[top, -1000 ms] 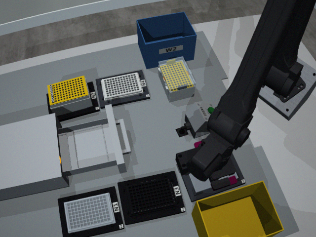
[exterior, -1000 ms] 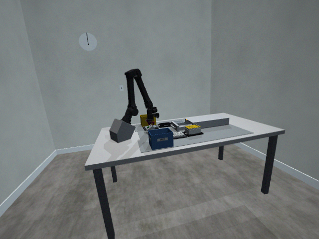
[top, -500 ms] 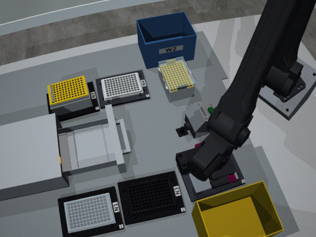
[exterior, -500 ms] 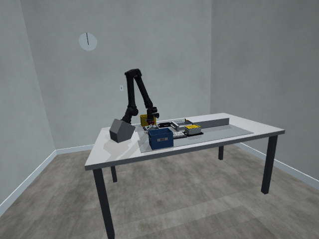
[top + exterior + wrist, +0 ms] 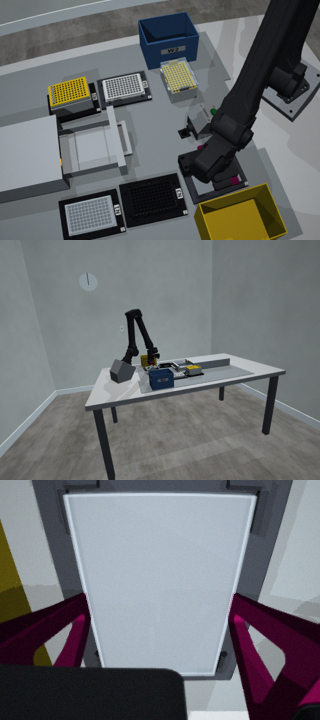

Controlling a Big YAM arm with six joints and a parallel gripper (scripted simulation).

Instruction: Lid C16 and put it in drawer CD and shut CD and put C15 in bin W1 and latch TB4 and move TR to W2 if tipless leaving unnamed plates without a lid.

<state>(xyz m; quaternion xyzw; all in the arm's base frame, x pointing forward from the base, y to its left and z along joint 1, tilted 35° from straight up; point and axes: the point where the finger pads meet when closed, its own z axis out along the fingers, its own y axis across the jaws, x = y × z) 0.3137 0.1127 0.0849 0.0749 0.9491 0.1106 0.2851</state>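
Now: the plate lid right at my hand. The rest, counted from my hand: green DONE key: 160 mm to the right, 80 mm behind, 40 mm above; then lid park: 20 mm below; then yellow bin W1: 160 mm to the left, 20 mm ahead, 20 mm above.
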